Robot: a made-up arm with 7 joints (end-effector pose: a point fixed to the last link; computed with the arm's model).
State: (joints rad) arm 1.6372 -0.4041 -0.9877 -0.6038 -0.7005 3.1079 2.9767
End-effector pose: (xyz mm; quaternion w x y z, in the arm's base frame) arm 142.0 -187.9 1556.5 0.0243 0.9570 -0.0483 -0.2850
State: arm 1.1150 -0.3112 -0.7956 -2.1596 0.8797 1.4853 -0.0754
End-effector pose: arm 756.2 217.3 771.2 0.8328 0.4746 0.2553 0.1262
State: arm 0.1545 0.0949 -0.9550 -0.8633 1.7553 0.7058 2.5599
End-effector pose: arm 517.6 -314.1 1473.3 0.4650 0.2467 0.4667 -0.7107
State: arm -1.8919 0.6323 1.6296 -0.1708 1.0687 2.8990 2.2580
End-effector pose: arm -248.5 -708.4 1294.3 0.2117 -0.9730 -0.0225 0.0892
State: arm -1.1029 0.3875 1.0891 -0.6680 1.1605 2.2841 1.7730
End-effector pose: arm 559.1 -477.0 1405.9 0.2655 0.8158 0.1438 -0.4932
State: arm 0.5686 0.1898 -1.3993 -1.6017 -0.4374 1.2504 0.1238
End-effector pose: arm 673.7 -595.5 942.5 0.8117 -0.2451 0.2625 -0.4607
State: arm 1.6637 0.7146 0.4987 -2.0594 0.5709 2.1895 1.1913
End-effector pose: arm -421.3 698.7 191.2 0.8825 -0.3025 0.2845 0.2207
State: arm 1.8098 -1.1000 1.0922 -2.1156 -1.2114 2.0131 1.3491
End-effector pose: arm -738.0 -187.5 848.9 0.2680 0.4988 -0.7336 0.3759
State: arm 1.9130 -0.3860 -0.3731 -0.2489 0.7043 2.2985 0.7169
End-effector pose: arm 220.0 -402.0 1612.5 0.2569 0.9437 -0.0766 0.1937
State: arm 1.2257 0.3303 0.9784 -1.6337 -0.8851 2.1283 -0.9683
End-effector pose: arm -550.8 748.1 879.0 0.1566 0.1050 0.2931 -0.9373
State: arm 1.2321 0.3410 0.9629 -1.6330 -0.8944 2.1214 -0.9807
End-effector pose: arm -545.4 756.9 867.8 0.1601 0.1131 0.2862 -0.9379
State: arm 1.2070 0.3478 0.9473 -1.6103 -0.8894 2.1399 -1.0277
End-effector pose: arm -511.6 781.4 879.4 0.1602 0.1148 0.2905 -0.9363
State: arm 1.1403 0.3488 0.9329 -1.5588 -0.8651 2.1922 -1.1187
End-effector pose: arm -437.8 819.8 921.7 0.1558 0.1110 0.3128 -0.9304
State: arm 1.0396 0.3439 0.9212 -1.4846 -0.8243 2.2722 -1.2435
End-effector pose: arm -327.7 854.1 988.6 0.1475 0.1107 0.3544 -0.9167
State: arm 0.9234 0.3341 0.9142 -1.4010 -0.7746 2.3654 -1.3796
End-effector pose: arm -202.0 865.0 1066.0 0.1375 0.1232 0.4088 -0.8938
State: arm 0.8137 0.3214 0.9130 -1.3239 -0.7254 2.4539 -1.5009
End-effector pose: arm -90.0 849.3 1137.3 0.1273 0.1480 0.4625 -0.8648
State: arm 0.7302 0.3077 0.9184 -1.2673 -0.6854 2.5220 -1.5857
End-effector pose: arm -15.2 821.1 1190.9 0.1193 0.1733 0.5041 -0.8376
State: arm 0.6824 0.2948 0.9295 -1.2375 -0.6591 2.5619 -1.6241
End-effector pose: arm 17.3 797.6 1223.2 0.1138 0.1864 0.5301 -0.8193
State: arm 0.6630 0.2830 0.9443 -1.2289 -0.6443 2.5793 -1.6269
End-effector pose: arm 19.5 784.0 1239.6 0.1108 0.1858 0.5447 -0.8103
